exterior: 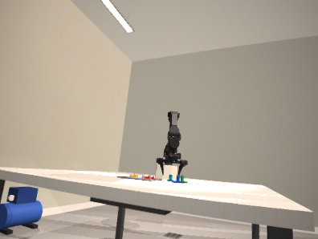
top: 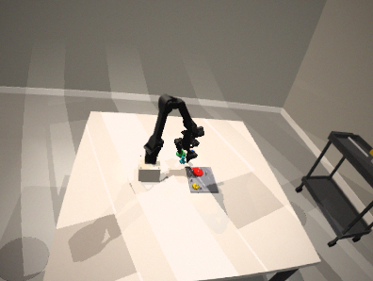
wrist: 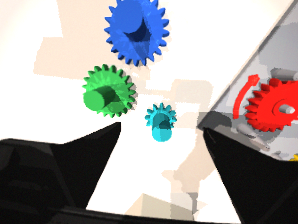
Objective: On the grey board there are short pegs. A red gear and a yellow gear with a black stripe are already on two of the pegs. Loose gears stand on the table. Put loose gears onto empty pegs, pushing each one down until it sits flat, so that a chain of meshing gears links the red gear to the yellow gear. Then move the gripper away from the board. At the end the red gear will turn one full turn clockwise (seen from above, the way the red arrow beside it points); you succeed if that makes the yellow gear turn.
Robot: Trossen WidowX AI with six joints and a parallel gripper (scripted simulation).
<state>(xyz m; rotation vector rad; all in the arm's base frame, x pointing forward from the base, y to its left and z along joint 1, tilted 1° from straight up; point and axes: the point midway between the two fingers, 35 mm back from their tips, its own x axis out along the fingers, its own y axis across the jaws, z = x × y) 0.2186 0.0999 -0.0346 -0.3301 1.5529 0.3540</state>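
Now: the cyan gear 1 cm below my gripper tip. The rest, counted from my gripper tip: green gear 7 cm to the left, 1 cm below; then blue gear 7 cm to the left, 7 cm ahead, 1 cm below; then red arrow 7 cm to the right, 7 cm ahead, 2 cm below.
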